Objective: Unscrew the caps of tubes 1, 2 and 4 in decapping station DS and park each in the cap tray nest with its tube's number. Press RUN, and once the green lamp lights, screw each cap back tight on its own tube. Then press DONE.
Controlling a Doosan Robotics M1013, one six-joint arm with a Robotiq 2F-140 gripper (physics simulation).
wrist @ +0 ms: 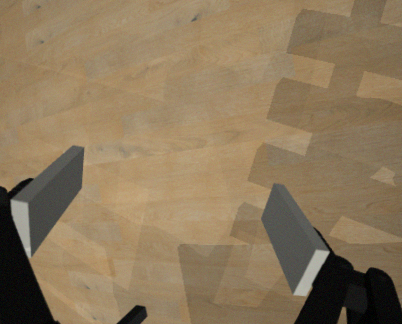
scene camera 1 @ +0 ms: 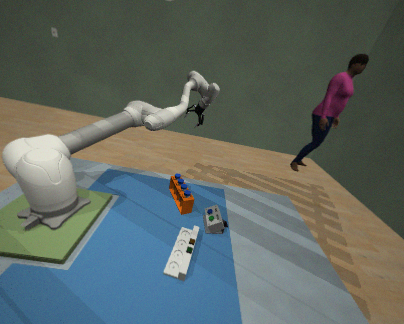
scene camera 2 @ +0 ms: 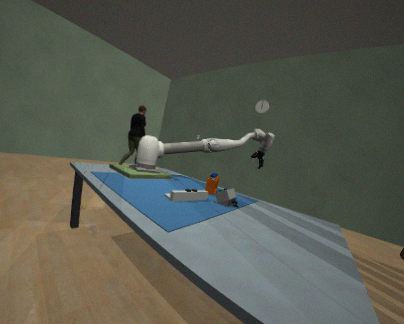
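Seen in the pictures: gripper, fingertip midpoint: (wrist: 178,185) (scene camera 1: 190,122) (scene camera 2: 253,166); arm's base, origin of the base link: (scene camera 1: 57,208) (scene camera 2: 144,170).
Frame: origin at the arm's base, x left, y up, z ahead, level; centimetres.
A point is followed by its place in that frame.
An orange rack (scene camera 1: 188,206) @[z 53.2, x 23.2, y 2.5 cm] (scene camera 2: 212,187) @[z 53.9, x 23.7, y 2.2 cm] stands upright on the blue mat, with blue caps (scene camera 1: 184,186) (scene camera 2: 214,175) in a row along its top; tube numbers are not readable. A white tray (scene camera 1: 182,274) @[z 61.0, x -8.9, y 1.1 cm] (scene camera 2: 190,196) @[z 62.0, x 1.2, y -0.4 cm] with a row of round nests lies near it; no cap shows in the nests. Beside the nests are a small brown square (scene camera 1: 192,241) @[z 60.8, x 3.9, y 2.8 cm] and a dark green square (scene camera 1: 189,250) @[z 60.8, x -0.4, y 2.7 cm]. A grey box (scene camera 1: 214,226) @[z 68.4, x 15.8, y 2.4 cm] (scene camera 2: 226,195) @[z 71.5, x 16.8, y 2.9 cm] has a blue button (scene camera 1: 210,212) @[z 64.9, x 22.0, y 4.2 cm] and a green button (scene camera 1: 211,218) @[z 66.1, x 18.1, y 4.3 cm]. My gripper (scene camera 1: 192,121) @[z 24.3, x 114.3, y 18.8 cm] (scene camera 2: 255,163) @[z 24.3, x 114.3, y 18.8 cm] (wrist: 178,185) @[z 24.3, x 114.3, y 18.8 cm] is open and empty, high above and beyond the rack.
The arm's base stands on a green plate (scene camera 1: 62,254) @[z 19.1, x -15.7, y 0.1 cm] (scene camera 2: 130,173) @[z 16.7, x -15.9, y -0.3 cm] at one end of the table (scene camera 1: 280,235) @[z 103.7, x 29.3, y -2.9 cm] (scene camera 2: 280,240) @[z 104.6, x 10.6, y -2.9 cm]. A person in pink (scene camera 1: 334,95) and another in black (scene camera 2: 138,125) are beyond the table. The wrist view shows wooden floor (wrist: 200,100).
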